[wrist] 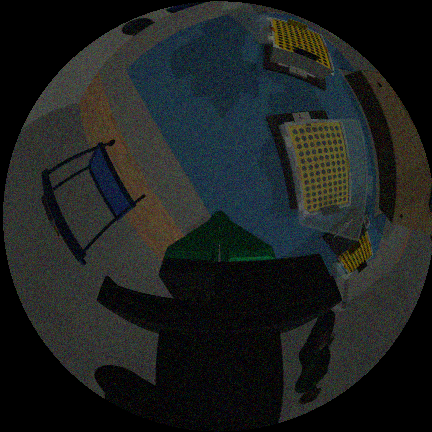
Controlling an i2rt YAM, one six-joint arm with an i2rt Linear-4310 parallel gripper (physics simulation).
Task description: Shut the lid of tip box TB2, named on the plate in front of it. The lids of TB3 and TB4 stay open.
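Frame: origin at the arm's base, x ahead, y left, z up, level; centimetres.
Seen in the pictures: gripper, fingertip midpoint: (pixel 218 216).
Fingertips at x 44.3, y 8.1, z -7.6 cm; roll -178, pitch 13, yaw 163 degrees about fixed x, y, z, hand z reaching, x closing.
A point is followed by its place in that frame.
Tip box TB2 (pixel 320 167) @(y 5.5, x 34.1, z -9.5 cm), the middle one, has a yellow rack with round holes and stands on a dark base; its name plate is not readable. Its clear lid (pixel 359 185) @(y 6.4, x 30.8, z -6.8 cm) leans over the rack from the left, and its free edge shows past the rack's right side. The lid looks tilted, not flat; the exact gap is unclear. My gripper (pixel 218 216) @(y 8.1, x 44.3, z -7.6 cm), with green fingertips, is shut and empty, left of and below the box in the view, apart from it. The other tip boxes (pixel 302 45) (pixel 357 255) @(y 25.8, x 19.2, z -13.5 cm) show at the top and lower right; their lids are hard to make out.
The boxes stand on a blue mat (pixel 210 145) @(y 2.0, x 46.6, z -19.3 cm) with a grey border and a wooden table edge (pixel 132 185) on the left. A brown board (pixel 412 150) with a dark strip (pixel 377 145) @(y 3.5, x 13.0, z -18.3 cm) lies at the right. A blue chair (pixel 110 182) stands beyond the table edge.
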